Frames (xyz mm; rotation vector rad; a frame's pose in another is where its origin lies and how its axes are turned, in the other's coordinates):
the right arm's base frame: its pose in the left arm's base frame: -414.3 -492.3 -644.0 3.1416 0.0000 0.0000
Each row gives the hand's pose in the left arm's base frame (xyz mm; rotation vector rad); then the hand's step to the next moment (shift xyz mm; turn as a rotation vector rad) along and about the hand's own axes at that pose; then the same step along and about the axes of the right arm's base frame.
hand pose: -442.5 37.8 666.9 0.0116 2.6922 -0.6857
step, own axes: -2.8 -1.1 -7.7 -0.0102 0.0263 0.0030
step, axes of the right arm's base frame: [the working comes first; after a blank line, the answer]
step, axes of the left arm's base frame: -0.1 2.8 7.8 0.0131 0.0226 -0.0110

-0.1 -2.8 -7.8 0.0131 -0.0226 0.0110
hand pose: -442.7 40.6 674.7 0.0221 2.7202 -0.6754
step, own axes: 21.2 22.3 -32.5 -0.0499 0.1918 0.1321
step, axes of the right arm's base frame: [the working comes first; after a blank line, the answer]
step, axes of the left arm's base frame: -28.2 33.3 10.0 0.1074 0.1130 -0.1801

-28.2 -33.3 -10.0 0.1074 -0.1130 0.1801
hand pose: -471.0 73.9 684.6 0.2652 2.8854 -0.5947
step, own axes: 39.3 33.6 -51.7 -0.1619 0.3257 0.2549
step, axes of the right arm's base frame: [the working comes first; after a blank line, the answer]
step, axes of the left arm's base frame: -38.3 56.7 25.8 0.2613 0.1689 -0.3169

-38.3 -56.7 -25.8 0.2613 -0.1689 0.3169
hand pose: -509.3 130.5 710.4 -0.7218 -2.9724 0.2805
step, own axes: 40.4 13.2 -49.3 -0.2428 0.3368 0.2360
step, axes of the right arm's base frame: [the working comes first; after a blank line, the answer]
step, axes of the left arm's base frame: -24.5 38.0 46.8 0.3402 0.1444 -0.3025

-24.5 -38.0 -46.8 0.3402 -0.1444 0.3025
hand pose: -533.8 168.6 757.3 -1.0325 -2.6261 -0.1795
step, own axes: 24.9 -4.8 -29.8 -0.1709 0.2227 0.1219
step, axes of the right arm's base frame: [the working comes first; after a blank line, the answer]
step, axes of the left arm's base frame: -13.3 5.7 36.4 0.2403 0.0811 -0.1713

-13.3 -5.7 -36.4 0.2403 -0.0810 0.1713
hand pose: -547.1 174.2 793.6 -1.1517 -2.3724 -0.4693
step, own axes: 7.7 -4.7 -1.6 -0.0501 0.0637 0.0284
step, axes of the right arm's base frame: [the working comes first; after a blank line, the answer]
step, axes of the left arm's base frame: -7.5 1.4 5.0 0.0710 0.0193 -0.0442

-7.5 -1.4 -5.0 0.0710 -0.0193 0.0442
